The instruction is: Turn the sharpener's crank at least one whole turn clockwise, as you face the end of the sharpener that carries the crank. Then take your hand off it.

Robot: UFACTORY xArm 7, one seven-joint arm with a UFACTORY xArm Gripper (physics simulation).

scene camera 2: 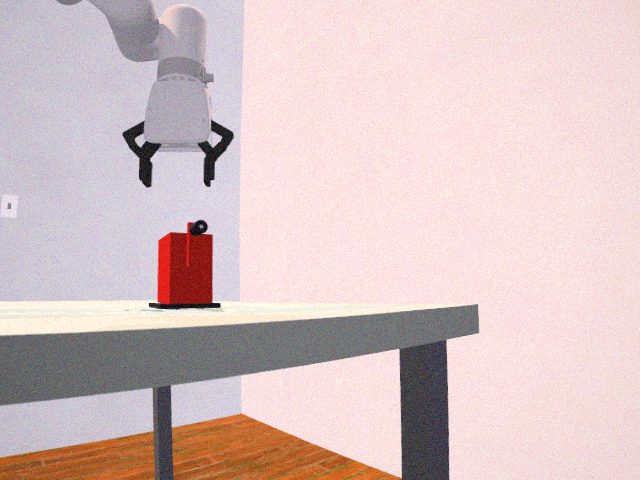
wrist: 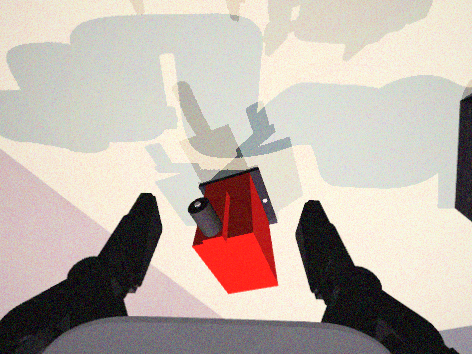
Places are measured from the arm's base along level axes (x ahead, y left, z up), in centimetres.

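Pixels of known places: gripper, between the fingertips: (scene camera 2: 176, 185) (wrist: 230, 214).
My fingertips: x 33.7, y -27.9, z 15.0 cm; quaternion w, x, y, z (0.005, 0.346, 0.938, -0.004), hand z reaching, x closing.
Note:
Behind a point stands the place of what it marks.
The red box-shaped sharpener (scene camera 2: 186, 273) @(y -20.7, x 40.0, z 2.2 cm) (wrist: 240, 262) @(y -16.2, x 41.7, z 9.1 cm) stands upright on its dark base plate (scene camera 2: 184, 305) @(y -20.6, x 39.7, z -3.2 cm) (wrist: 266, 202) @(y -13.0, x 38.6, z -2.9 cm) on the table. Its crank arm (scene camera 2: 188, 248) (wrist: 227, 215), a thin red bar, is on one end face and points up. The black crank knob (scene camera 2: 198, 227) @(y -26.3, x 38.7, z 9.2 cm) (wrist: 206, 218) @(y -25.3, x 38.9, z 10.4 cm) sits at the arm's top and sticks out from that face, just above the level of the box top. My gripper (scene camera 2: 178, 184) @(y -27.9, x 33.7, z 15.0 cm) (wrist: 230, 214) @(y -27.9, x 33.7, z 15.0 cm) is open and empty, above the sharpener. In scene camera 2 its fingertips are clearly higher than the knob and apart from it.
The pale table (scene camera 2: 310, 315) @(y -52.8, x 35.8, z -3.7 cm) has a grey edge, and its right corner shows in scene camera 2. A dark block (wrist: 465, 155) @(y -3.8, x 10.7, z -2.4 cm) is partly in view at the right of the wrist view. Walls (scene camera 2: 413, 155) stand behind the table. Shadows of the arm fall across the table top.

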